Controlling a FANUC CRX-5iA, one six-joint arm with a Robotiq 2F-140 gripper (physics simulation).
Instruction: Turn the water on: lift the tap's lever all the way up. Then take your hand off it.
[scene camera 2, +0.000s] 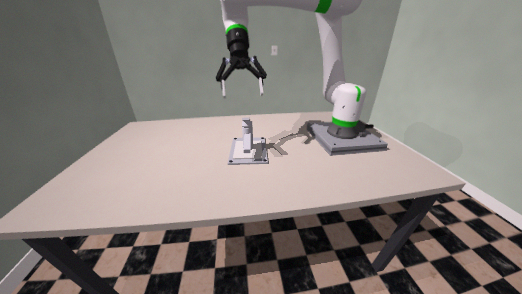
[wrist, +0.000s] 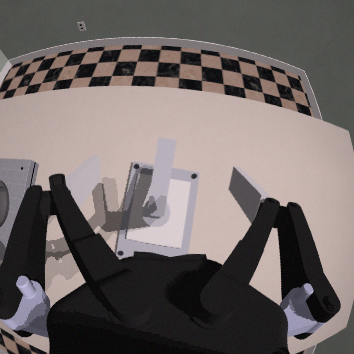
In view: the gripper (scene camera 2: 243, 95) and a tap (wrist: 170, 234).
The gripper shows as well in the wrist view (wrist: 165, 172).
